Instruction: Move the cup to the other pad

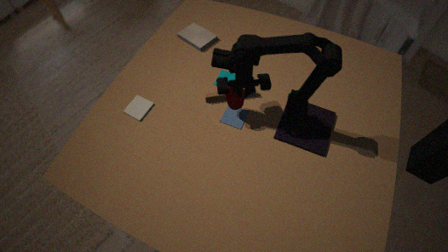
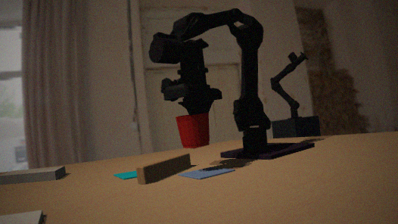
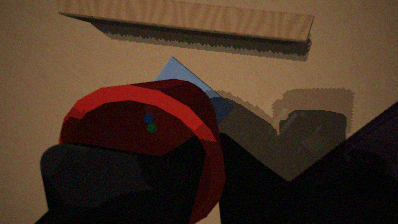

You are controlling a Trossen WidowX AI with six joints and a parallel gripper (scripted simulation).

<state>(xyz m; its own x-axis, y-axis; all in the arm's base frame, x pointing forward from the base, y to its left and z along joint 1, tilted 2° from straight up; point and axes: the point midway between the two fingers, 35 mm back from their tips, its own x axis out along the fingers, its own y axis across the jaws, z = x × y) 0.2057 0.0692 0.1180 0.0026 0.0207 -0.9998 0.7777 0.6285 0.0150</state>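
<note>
My gripper tip is 80 mm short of the wooden bar, 30 mm to the left of it and 90 mm above it. Also, from my gripper tip: light blue pad (10 mm ahead, 40 mm to the left, 100 mm below); then red cup (20 mm ahead, 20 mm to the left); then white tile (390 mm ahead, 220 mm to the left, 90 mm below).
</note>
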